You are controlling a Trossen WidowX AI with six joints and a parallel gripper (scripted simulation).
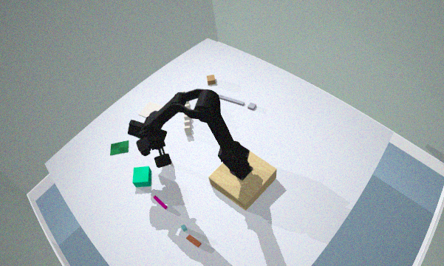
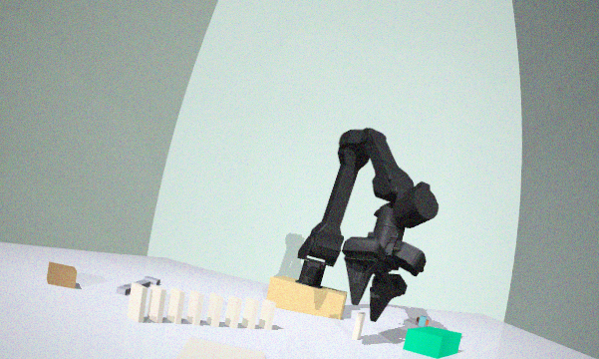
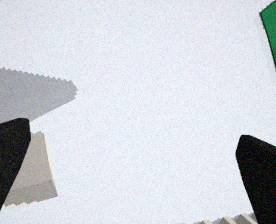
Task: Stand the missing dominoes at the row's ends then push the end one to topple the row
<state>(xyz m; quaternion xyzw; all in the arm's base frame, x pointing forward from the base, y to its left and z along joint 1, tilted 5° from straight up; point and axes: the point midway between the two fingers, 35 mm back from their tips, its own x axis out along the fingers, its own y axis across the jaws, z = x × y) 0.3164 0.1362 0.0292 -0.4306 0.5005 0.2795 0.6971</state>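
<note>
The green block is 13 cm to the left of my gripper tip, 4 cm below it and 1 cm behind it. The rest, counted from my gripper tip: magenta stick: 16 cm to the left, 16 cm behind, 5 cm below; then cream flat tile: 25 cm ahead, 15 cm to the right, 5 cm below; then cyan cube: 31 cm behind, 17 cm to the left, 4 cm below.
</note>
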